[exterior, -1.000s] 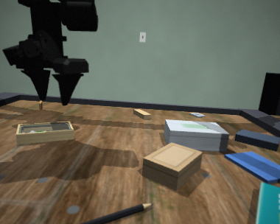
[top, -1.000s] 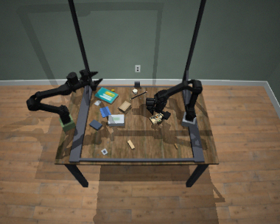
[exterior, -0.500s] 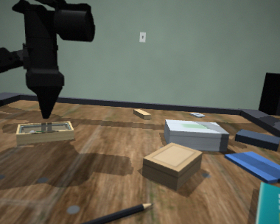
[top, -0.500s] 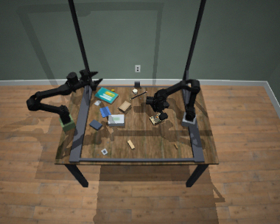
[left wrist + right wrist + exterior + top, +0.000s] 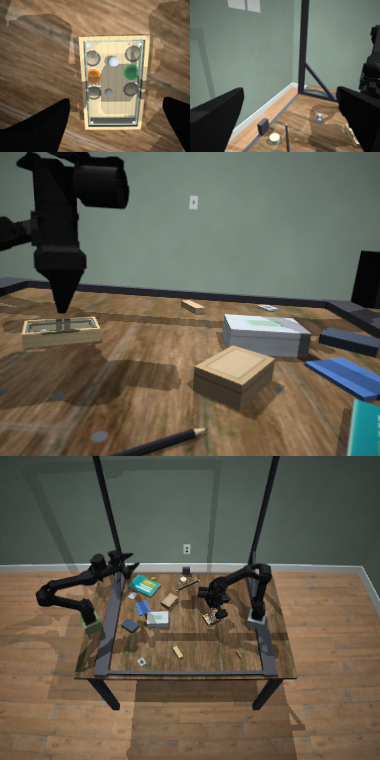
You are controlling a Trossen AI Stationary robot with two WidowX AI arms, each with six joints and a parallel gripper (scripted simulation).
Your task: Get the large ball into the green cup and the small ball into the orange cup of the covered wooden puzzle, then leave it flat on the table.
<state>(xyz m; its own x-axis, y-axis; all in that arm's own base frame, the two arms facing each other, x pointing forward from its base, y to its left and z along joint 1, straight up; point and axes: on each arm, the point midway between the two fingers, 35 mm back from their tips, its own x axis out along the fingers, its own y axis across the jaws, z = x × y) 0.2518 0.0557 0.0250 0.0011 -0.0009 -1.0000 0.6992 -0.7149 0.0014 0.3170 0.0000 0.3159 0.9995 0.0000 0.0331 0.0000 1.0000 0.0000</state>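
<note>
The covered wooden puzzle is 80 mm below my left hand.
</note>
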